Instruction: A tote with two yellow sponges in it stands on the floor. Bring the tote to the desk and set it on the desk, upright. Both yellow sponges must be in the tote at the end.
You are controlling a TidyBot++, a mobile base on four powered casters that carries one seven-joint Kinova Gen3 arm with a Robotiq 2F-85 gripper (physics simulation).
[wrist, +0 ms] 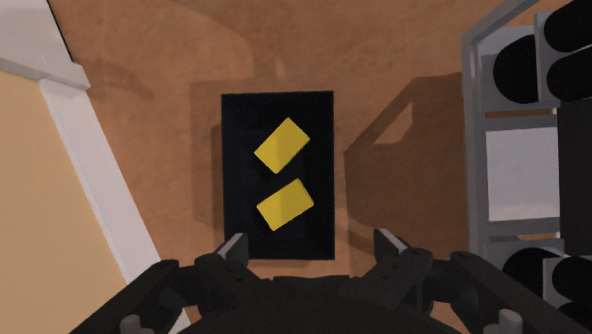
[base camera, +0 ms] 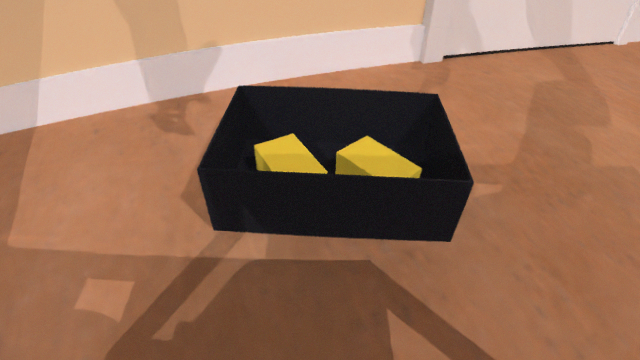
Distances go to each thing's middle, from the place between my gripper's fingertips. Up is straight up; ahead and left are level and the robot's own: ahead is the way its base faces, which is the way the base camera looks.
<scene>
Now: hand 290 mm above the black tote point(base camera: 239, 198), 50 mm short of it and 30 mm to the left of it.
</scene>
